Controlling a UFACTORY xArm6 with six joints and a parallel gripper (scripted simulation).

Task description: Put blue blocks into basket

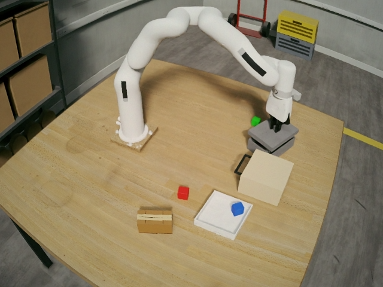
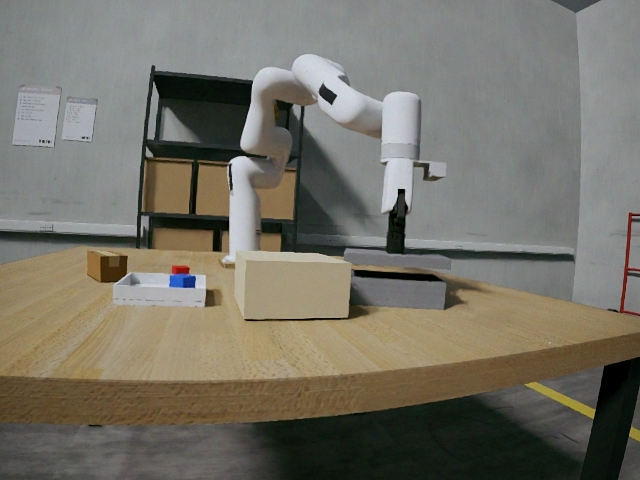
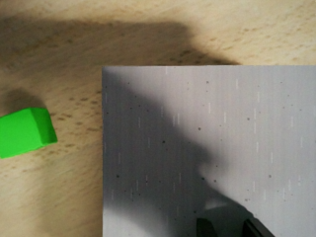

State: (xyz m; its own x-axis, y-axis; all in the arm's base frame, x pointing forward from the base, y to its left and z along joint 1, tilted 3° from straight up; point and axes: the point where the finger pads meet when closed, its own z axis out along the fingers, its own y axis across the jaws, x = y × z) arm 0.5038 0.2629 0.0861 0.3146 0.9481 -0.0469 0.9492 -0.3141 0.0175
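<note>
The metal box lies 9 cm below my hand. Round my hand: grey lid 3 cm below; light wooden cabinet 5 cm ahead, 21 cm to the right, 7 cm below; white basket 42 cm to the right, 10 cm below.
</note>
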